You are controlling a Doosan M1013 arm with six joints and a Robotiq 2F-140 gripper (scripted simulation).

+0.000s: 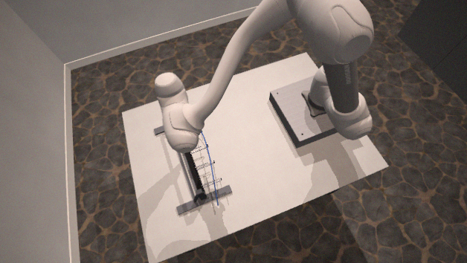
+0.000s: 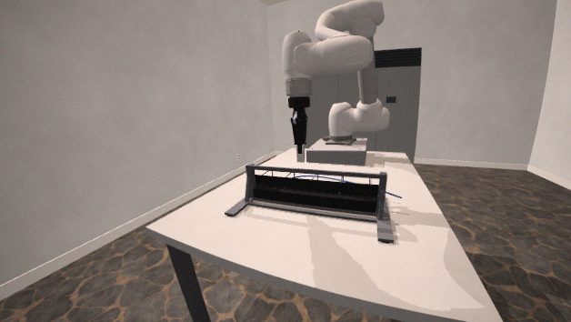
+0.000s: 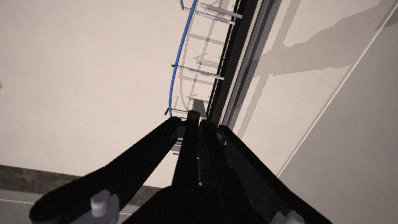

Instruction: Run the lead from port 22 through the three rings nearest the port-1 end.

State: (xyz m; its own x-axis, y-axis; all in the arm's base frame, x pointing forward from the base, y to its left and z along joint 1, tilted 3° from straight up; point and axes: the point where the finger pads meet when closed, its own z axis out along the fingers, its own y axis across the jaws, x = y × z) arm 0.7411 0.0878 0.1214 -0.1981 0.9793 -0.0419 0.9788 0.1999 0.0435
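The rack lies 5 cm ahead of my hand, 6 cm to the left of it and 11 cm below it.
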